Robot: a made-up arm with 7 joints.
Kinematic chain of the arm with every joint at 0, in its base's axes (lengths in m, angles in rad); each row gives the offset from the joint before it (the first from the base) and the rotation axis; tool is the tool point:
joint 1: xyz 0 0.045 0 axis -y
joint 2: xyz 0 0.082 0 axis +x
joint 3: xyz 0 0 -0.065 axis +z
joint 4: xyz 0 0 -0.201 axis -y
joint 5: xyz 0 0 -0.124 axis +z
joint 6: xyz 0 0 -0.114 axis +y
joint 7: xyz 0 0 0 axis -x
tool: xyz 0 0 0
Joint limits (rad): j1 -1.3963..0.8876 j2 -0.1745..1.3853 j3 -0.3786..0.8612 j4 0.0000..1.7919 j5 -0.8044..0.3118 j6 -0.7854..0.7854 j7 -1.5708..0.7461
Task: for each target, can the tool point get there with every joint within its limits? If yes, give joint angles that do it. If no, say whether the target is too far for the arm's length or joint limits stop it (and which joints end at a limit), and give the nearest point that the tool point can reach.
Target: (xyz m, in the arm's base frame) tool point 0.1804 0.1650 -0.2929
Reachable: yes | joints -0.2095 0.1118 0.0422 1.6309 -0.5562 -0.4441 -0.1192
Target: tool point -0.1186 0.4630 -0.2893
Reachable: yes | joints -0.9839 1.0033 -0.2125 0.8528 -0.2731 -0.5868 -1.2045
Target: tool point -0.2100 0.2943 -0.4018
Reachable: yes | joints -0.7610 0.4412 -0.2717 0.5767 0.1901 -0.0492 0.0251
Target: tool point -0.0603 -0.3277 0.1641
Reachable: no: joint limits stop it (at a limit: joint 1, joint 2, joint 3, joint 4) | nearest point 0.2879 0.0054 0.0438 | short by 0.497 m
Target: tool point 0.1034 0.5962 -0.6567
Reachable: no: too far | nearest point 0.0640 0.4176 -0.4068 | short by 0.310 m
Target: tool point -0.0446 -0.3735 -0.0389
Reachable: no: joint limits stop it (at a limit: joint 1, joint 2, joint 3, joint 4) | nearest point -0.1552 0.0054 -0.2465 | short by 0.446 m
